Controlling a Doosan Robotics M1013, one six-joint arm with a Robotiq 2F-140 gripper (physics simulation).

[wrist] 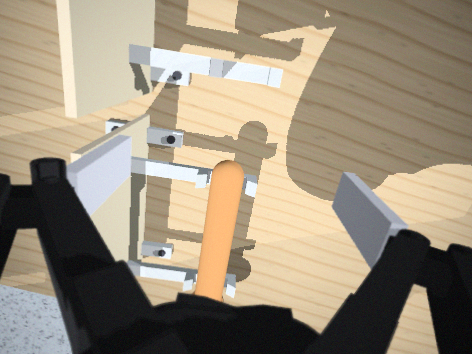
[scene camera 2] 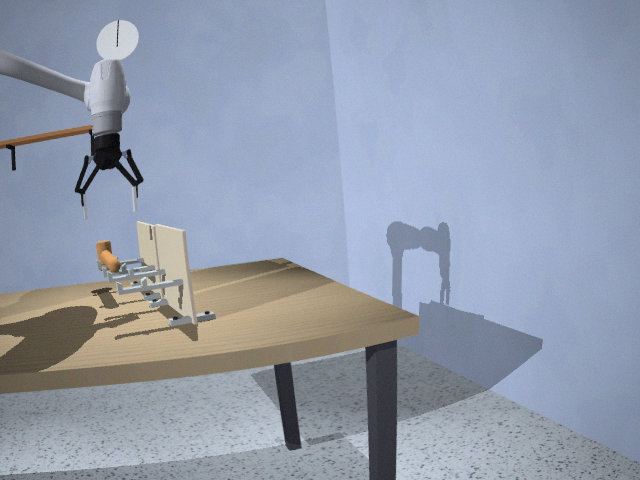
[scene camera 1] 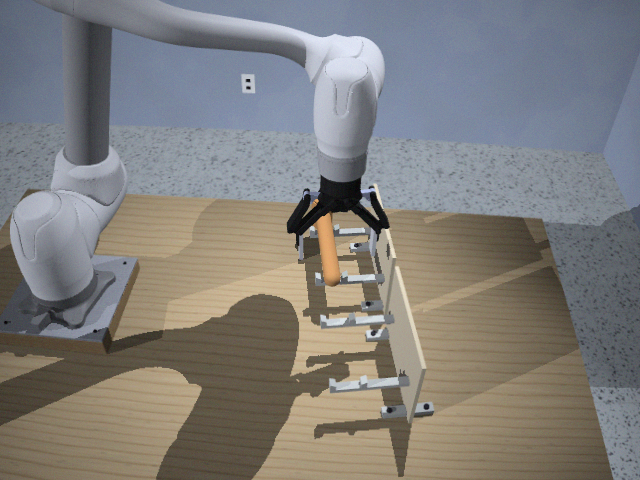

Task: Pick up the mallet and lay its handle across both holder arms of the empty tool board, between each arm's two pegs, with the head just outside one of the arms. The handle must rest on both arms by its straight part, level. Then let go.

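Where they show: gripper, between the fingertips: (wrist: 235,173) (scene camera 2: 110,215) (scene camera 1: 336,253); arm's base, origin of its link: (scene camera 1: 68,294).
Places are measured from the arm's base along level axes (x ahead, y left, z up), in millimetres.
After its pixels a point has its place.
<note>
The orange mallet (scene camera 1: 328,253) @[x 588, y 237, z 80 mm] (scene camera 2: 108,258) @[x 589, y 212, z 76 mm] (wrist: 220,225) @[x 592, y 234, z 80 mm] lies across both arms of the far tool board (scene camera 1: 388,258) @[x 730, y 222, z 117 mm] (scene camera 2: 146,242) @[x 698, y 309, z 97 mm] (wrist: 118,222) @[x 701, y 300, z 69 mm], its handle between their pegs. Its head stands beyond the far arm in scene camera 2; the gripper hides it in scene camera 1 and the wrist view. The empty tool board (scene camera 1: 408,335) @[x 809, y 15, z 123 mm] (scene camera 2: 174,263) @[x 812, y 9, z 77 mm] (wrist: 107,55) @[x 768, y 119, z 100 mm] stands nearer scene camera 1, with two pegged holder arms (scene camera 1: 337,322) @[x 654, y 68, z 47 mm] (scene camera 1: 346,384) @[x 710, y -81, z 47 mm]. My gripper (scene camera 1: 337,256) @[x 631, y 126, z 198 mm] (scene camera 2: 110,213) @[x 631, y 126, z 198 mm] (wrist: 235,173) @[x 631, y 126, z 198 mm] is open, pointing down above the mallet, with its fingers on either side of the handle line and nothing between them.
Both upright boards stand on small bolted feet (scene camera 1: 393,411) @[x 812, y -68, z -33 mm] (scene camera 2: 179,321) @[x 813, y -76, z -38 mm] (wrist: 166,137) on the wooden table (scene camera 1: 232,434) @[x 505, y -205, z -46 mm] (scene camera 2: 248,330) @[x 964, y -156, z -45 mm]. The robot's base plate (scene camera 1: 121,279) @[x 104, y 85, z -2 mm] is at the left. A wall shelf (scene camera 2: 46,136) is behind the arm.
</note>
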